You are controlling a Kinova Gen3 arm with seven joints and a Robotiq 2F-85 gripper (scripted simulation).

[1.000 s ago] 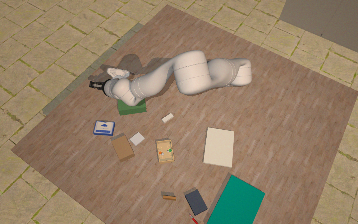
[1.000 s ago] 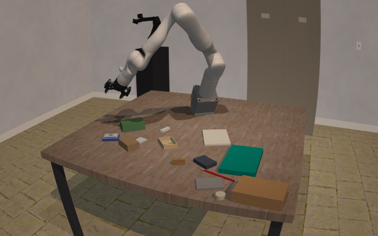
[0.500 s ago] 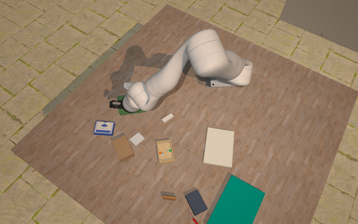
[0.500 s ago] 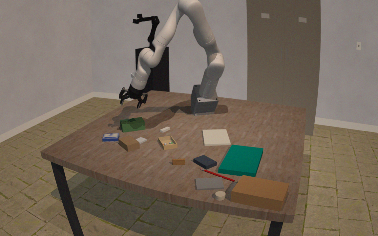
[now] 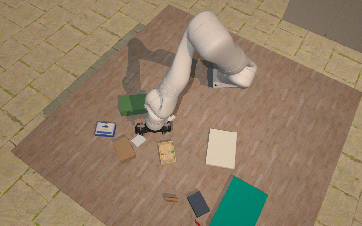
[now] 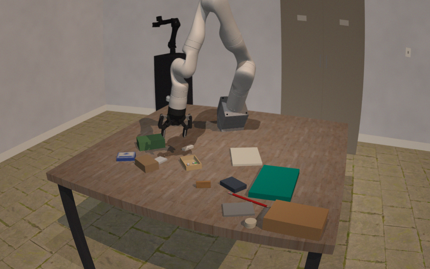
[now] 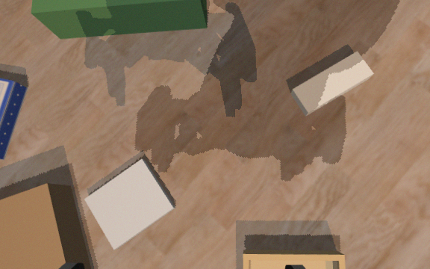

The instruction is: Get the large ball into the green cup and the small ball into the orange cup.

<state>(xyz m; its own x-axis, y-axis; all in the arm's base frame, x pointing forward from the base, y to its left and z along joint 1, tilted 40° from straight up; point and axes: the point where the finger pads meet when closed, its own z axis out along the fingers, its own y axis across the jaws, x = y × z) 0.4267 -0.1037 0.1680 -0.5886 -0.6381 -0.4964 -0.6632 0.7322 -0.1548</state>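
Now: hand 20 mm past the wooden puzzle box, 80 mm to the right of it and 120 mm above it. Also, from my hand: white tile: 40 mm ahead, 70 mm to the right, 120 mm below; brown block: 120 mm ahead, 70 mm to the right, 110 mm below; green box: 70 mm behind, 230 mm to the right, 100 mm below.
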